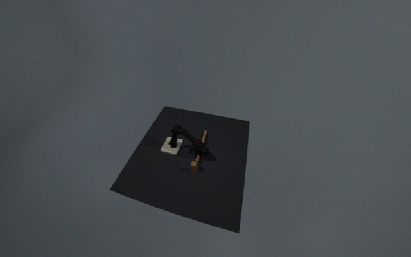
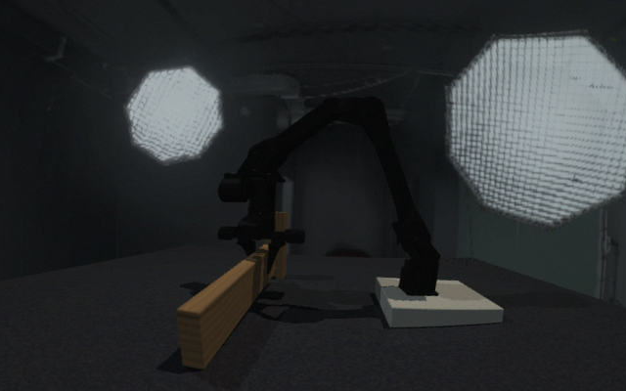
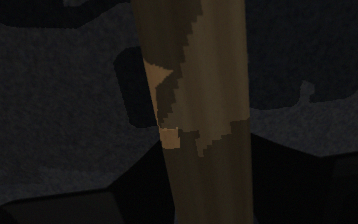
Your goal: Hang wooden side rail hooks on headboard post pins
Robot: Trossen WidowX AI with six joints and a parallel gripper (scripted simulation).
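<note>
My gripper tip is now 15 cm to the left of the headboard post, 4 cm below it and 1 cm past it.
</note>
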